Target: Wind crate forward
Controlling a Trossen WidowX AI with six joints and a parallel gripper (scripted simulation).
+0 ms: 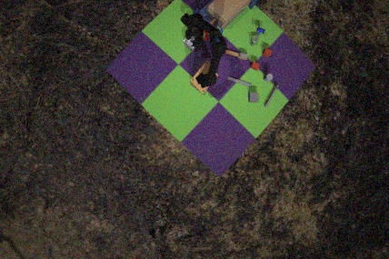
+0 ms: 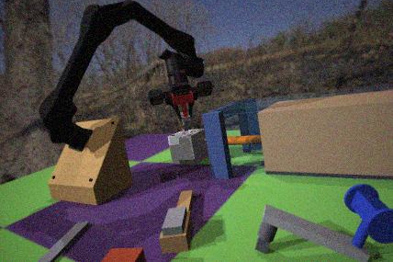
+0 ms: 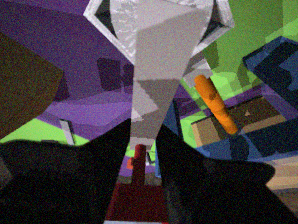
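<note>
Right now the red grip is 2 cm ahead of my gripper tip, 2 cm to the right of it and 5 cm above it. Round my gripper tip: grey bar (2 cm ahead, 42 cm to the right, 14 cm below); wood-and-grey block (16 cm ahead, 25 cm to the right, 12 cm below); grey winch (7 cm behind, 5 cm to the left, 11 cm below).
</note>
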